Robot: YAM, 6 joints.
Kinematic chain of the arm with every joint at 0, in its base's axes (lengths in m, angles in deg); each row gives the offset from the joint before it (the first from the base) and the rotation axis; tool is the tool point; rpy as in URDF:
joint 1: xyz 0 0 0.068 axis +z
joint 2: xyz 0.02 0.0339 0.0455 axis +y
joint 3: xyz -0.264 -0.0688 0 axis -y
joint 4: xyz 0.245 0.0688 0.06 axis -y
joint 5: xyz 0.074 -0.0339 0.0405 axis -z
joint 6: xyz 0.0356 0 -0.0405 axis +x
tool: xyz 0 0 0 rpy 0 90 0
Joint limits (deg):
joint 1: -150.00..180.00
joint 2: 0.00..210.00
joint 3: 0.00..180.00
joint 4: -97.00..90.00
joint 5: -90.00..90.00
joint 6: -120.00..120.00
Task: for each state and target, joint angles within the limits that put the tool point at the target. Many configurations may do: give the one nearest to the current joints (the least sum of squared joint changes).
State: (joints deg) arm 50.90 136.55 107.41 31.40 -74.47 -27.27
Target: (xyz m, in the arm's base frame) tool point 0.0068 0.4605 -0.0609
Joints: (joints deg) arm 84.86 158.44 87.05 26.55 -75.75 -27.27
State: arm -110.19 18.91 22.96 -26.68 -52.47 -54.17
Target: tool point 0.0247 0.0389 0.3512
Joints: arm -85.40 0.00 49.98 -43.14 -51.19 -54.17
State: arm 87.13 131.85 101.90 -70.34 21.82 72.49
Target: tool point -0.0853 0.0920 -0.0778
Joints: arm 134.89 168.86 54.94 -69.21 7.25 72.49
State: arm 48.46 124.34 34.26 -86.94 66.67 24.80
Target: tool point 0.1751 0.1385 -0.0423
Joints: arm 46.78 152.95 60.37 -68.57 67.01 24.80
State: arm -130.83 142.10 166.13 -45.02 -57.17 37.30
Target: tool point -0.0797 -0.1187 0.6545
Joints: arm -136.59 100.50 180.00 -60.46 -62.06 37.30
